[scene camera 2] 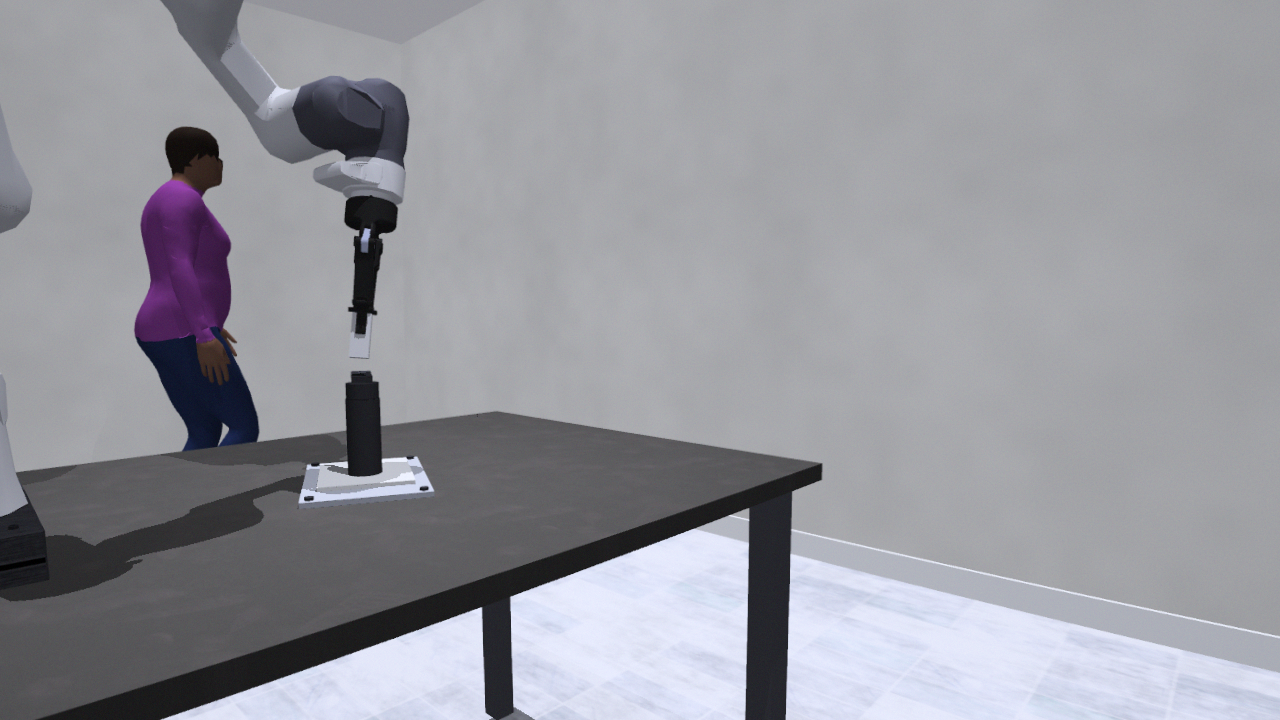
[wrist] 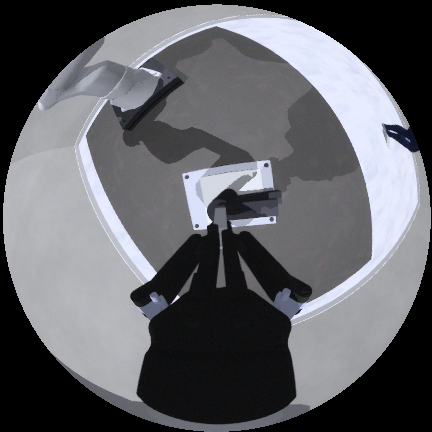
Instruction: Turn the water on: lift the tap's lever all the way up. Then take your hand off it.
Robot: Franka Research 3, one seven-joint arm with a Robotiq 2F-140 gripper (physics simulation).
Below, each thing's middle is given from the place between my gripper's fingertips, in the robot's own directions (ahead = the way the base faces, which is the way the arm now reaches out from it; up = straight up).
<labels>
Now: the dark lever [scene camera 2: 362, 386] 1 cm ahead of my hand, 2 cm to the left of it and 4 cm below it.
</labels>
